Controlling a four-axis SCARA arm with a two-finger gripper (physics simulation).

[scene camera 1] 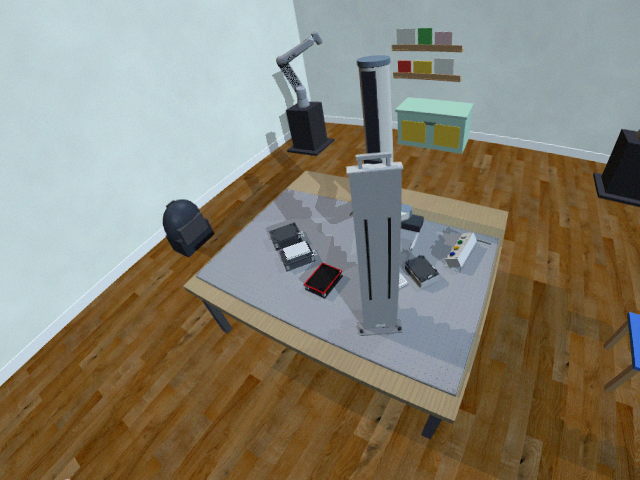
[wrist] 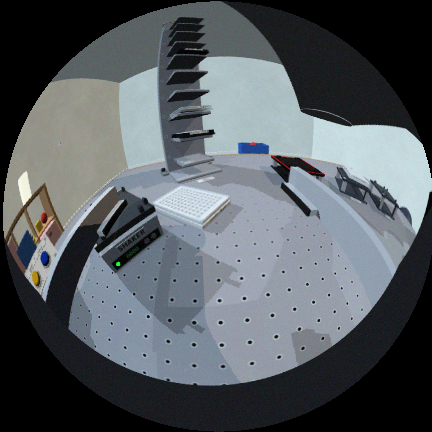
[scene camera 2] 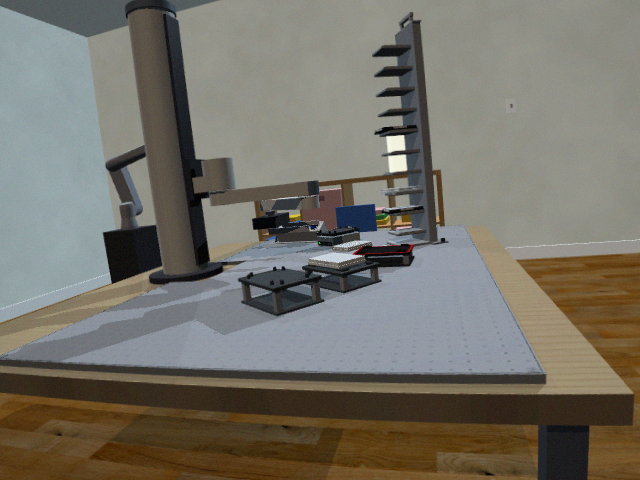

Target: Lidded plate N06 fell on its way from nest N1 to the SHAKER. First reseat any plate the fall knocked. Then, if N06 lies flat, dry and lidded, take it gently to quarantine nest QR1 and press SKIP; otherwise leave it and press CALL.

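Where they show: gripper, between the fingertips: (wrist: 198, 180) (scene camera 2: 314, 225); arm's base, origin of its link: (scene camera 2: 187, 275).
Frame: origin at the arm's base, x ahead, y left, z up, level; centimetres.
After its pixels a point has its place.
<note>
A white plate with a grid of wells (scene camera 1: 402, 280) @[x 53.3, y 33.6, z 2.9 cm] (scene camera 2: 352, 245) @[x 54.1, y 24.4, z 2.9 cm] (wrist: 192, 204) @[x 50.7, y 27.6, z 2.9 cm] lies flat on the table beside the shaker (scene camera 1: 421, 268) @[x 46.0, y 40.3, z 6.8 cm] (scene camera 2: 338, 238) @[x 46.8, y 34.0, z 4.5 cm] (wrist: 132, 236) @[x 41.4, y 34.4, z 4.7 cm]; a lid cannot be made out. My gripper (scene camera 2: 298, 227) (wrist: 198, 180) @[x 40.4, y 24.6, z 11.3 cm] is open and empty, above the table, with the plate showing beyond and between its fingers in the wrist view. A red-rimmed nest (scene camera 1: 323, 279) @[x 69.6, y -0.6, z 5.3 cm] (wrist: 300, 166) @[x 65.0, y -1.1, z 5.2 cm] holds no plate. A white plate (scene camera 1: 297, 250) @[x 59.8, y -22.3, z 7.9 cm] (scene camera 2: 336, 259) @[x 60.2, y -26.5, z 7.9 cm] sits on one black nest; the other black nest (scene camera 1: 285, 235) @[x 51.7, y -36.6, z 7.1 cm] (scene camera 2: 279, 277) @[x 50.2, y -39.4, z 7.1 cm] is empty. The button box (scene camera 1: 462, 250) @[x 29.1, y 56.0, z 9.2 cm] (wrist: 46, 260) @[x 31.9, y 50.5, z 7.5 cm] stands past the shaker.
A tall shelf rack (scene camera 1: 379, 248) @[x 80.6, y 34.5, z 49.1 cm] (scene camera 2: 425, 155) @[x 82.1, y 27.0, z 32.2 cm] (wrist: 162, 100) @[x 75.3, y 37.9, z 27.3 cm] stands beyond the loose plate. Several shelves bear plates, including a clear one (wrist: 192, 110) @[x 67.0, y 27.8, z 20.4 cm] and a dark one (wrist: 193, 135) @[x 66.1, y 28.0, z 13.5 cm]; whether they are fully seated is unclear. The arm's column (scene camera 2: 160, 144) @[x 2.2, y -7.2, z 44.2 cm] stands at the table's edge.
</note>
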